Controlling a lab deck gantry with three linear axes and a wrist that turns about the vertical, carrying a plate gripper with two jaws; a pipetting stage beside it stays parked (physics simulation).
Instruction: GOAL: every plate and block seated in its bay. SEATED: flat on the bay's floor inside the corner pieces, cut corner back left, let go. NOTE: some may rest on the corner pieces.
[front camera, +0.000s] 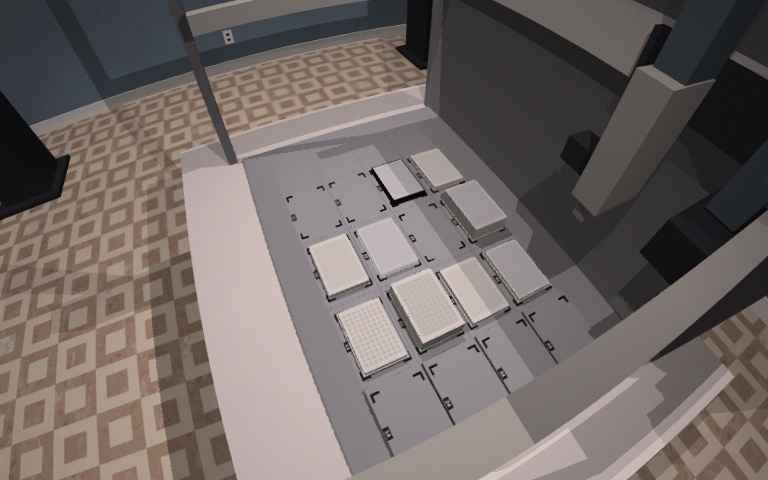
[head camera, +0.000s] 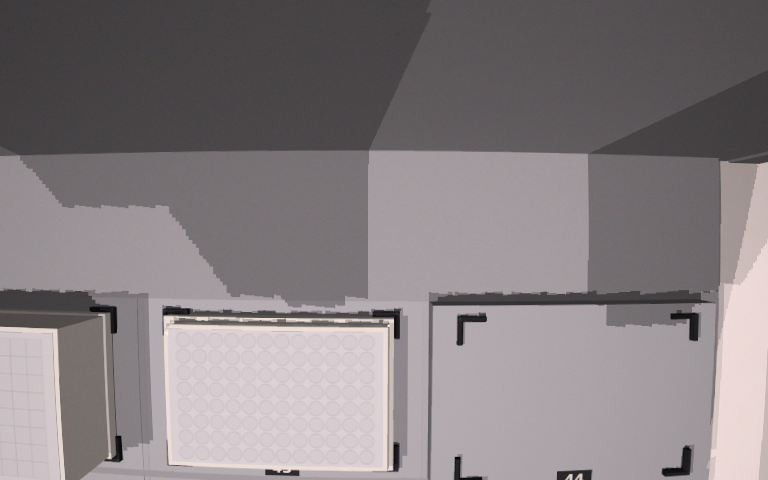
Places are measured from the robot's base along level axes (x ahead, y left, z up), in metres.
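Pixels of known places: gripper, between the fingertips: (front camera: 634, 298); robot's base, origin of its link: (front camera: 287, 198).
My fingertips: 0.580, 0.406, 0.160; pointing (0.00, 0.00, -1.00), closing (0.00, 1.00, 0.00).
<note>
Ahead of a thing's pixels: the offset from my fingertips to its middle, as dx, dy, dz. "spot": to the spot under its first point.
The gripper's dark body (front camera: 673, 249) is at the right in the front view, beyond the back row; its jaws are hidden behind the frame. In bay 43 a white plate @(-0.188, -0.042, -0.153) (front camera: 515, 270) (head camera: 277, 396) lies near level; whether its left end clears the corner pieces I cannot tell. A tall block @(-0.352, -0.042, -0.139) (front camera: 474, 206) (head camera: 28, 396) stands to its left. In the front view, a plate @(-0.516, -0.042, -0.153) (front camera: 436, 168), a black-based plate @(-0.516, -0.149, -0.153) (front camera: 398, 178), a pale plate @(-0.352, -0.256, -0.153) (front camera: 387, 247), a cream plate @(-0.352, -0.363, -0.153) (front camera: 338, 264), a round-welled plate @(-0.188, -0.363, -0.153) (front camera: 372, 335), a tall block @(-0.188, -0.256, -0.139) (front camera: 427, 302) and another plate @(-0.188, -0.149, -0.153) (front camera: 474, 289) sit in their bays.
Bay 44 @(spot: -0.028, -0.037, -0.145) (head camera: 572, 390) holds no plate. Further unfilled bays lie at the left, middle and near end in the front view. The parked pipetting stage (front camera: 634, 141) stands behind the back row. A frame beam (front camera: 594, 339) crosses the near right.
</note>
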